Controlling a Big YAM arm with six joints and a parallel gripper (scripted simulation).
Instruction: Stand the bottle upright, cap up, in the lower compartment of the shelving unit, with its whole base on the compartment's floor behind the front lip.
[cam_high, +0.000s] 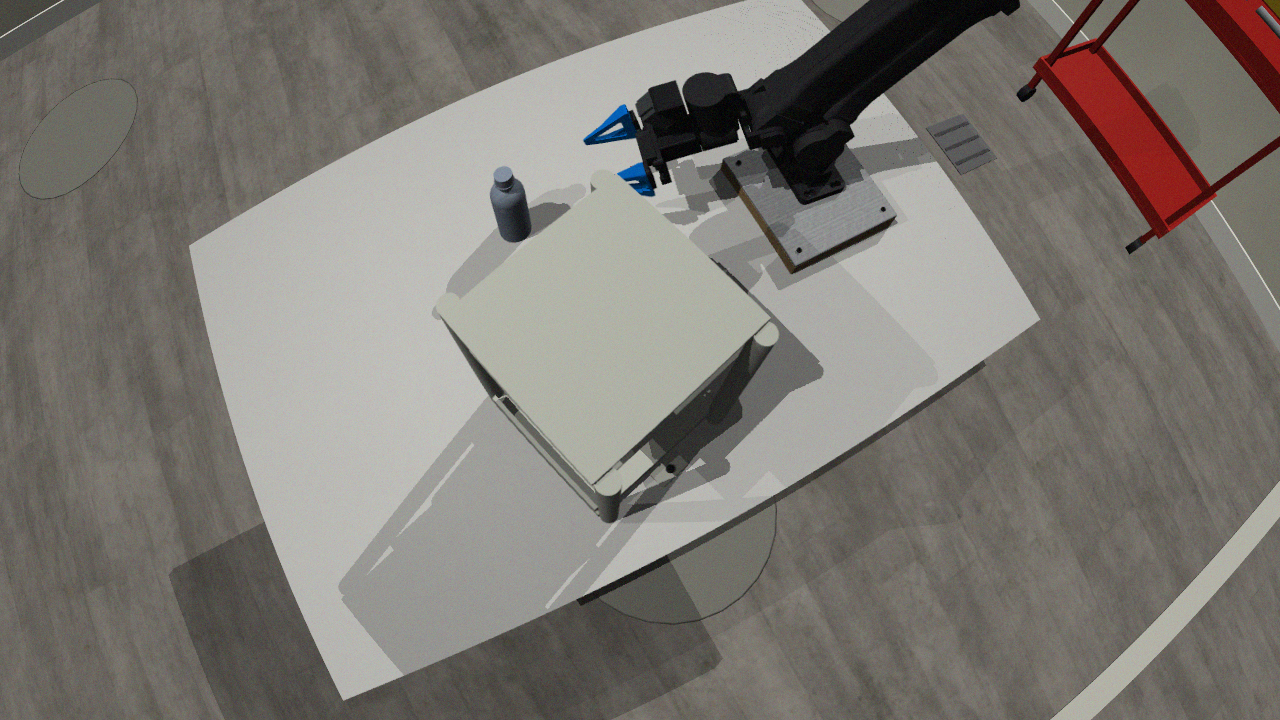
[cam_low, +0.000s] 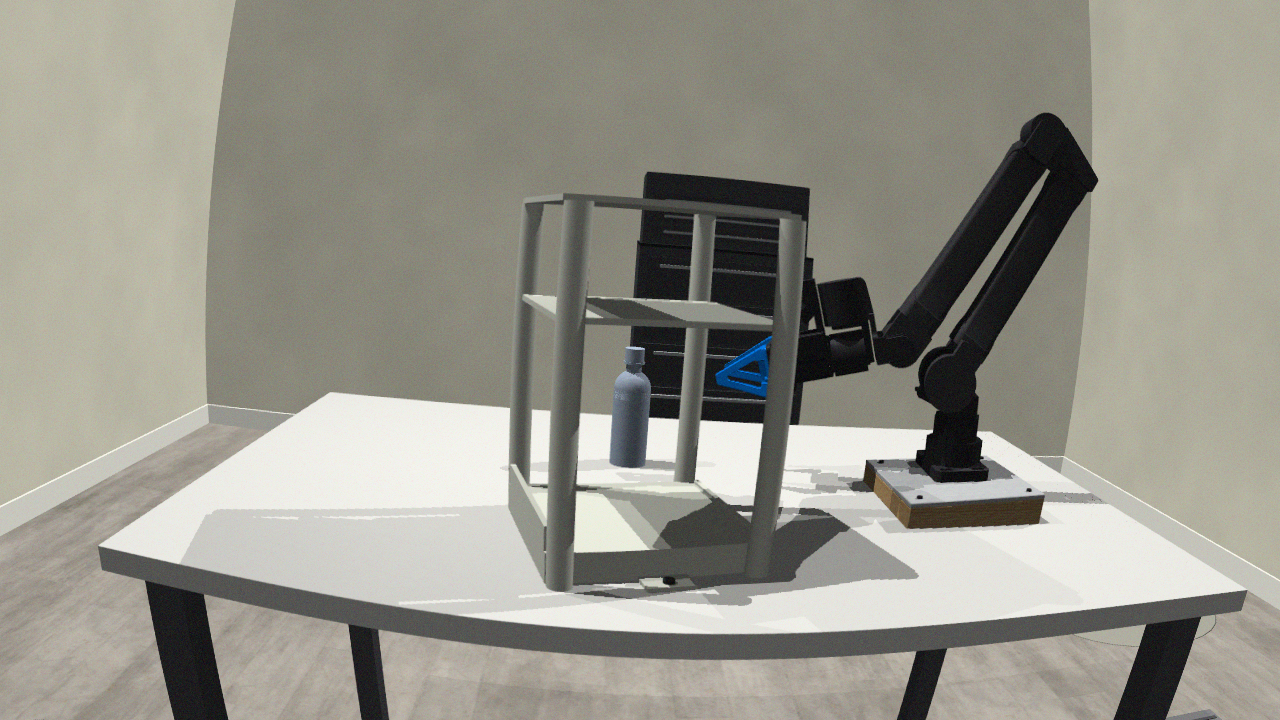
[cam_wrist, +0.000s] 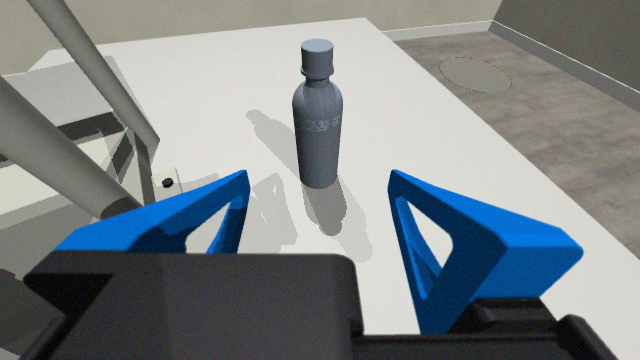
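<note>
Now: the grey bottle 13 cm ahead of my hand, 4 cm below it and 2 cm to the right of it. Round my hand: shelving unit: 29 cm to the left, 10 cm ahead, 4 cm above.
</note>
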